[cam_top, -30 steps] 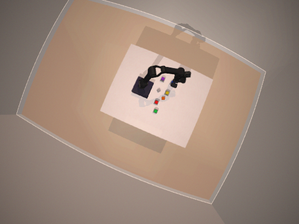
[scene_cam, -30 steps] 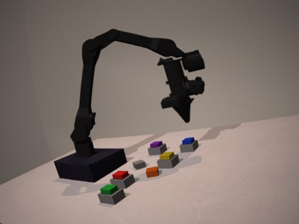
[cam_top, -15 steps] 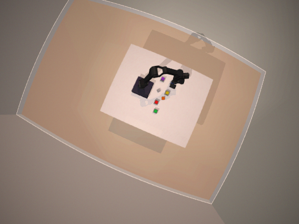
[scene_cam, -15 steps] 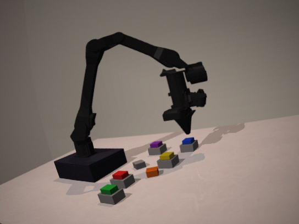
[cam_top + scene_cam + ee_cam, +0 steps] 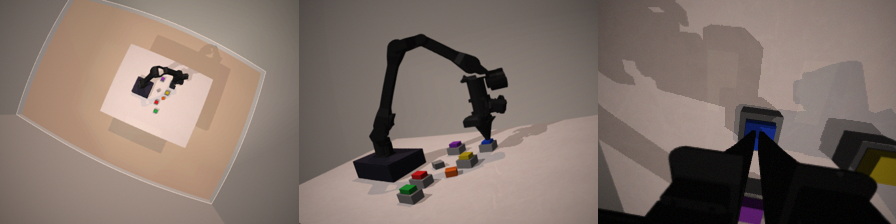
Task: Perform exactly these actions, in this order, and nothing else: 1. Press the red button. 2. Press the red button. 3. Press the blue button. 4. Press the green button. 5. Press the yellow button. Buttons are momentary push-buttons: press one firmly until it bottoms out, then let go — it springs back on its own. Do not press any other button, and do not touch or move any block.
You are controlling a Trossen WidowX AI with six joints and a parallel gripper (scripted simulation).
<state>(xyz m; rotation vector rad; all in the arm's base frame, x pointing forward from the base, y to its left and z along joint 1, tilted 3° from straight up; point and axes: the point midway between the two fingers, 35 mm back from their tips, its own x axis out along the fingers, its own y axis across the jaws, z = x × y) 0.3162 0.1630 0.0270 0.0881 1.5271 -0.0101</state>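
My gripper tip is now 10 mm above the blue button. Also, from my gripper tip: small grey block (130 mm behind, 140 mm to the right, 20 mm below); then yellow button (30 mm behind, 140 mm to the right); then purple button (120 mm behind).
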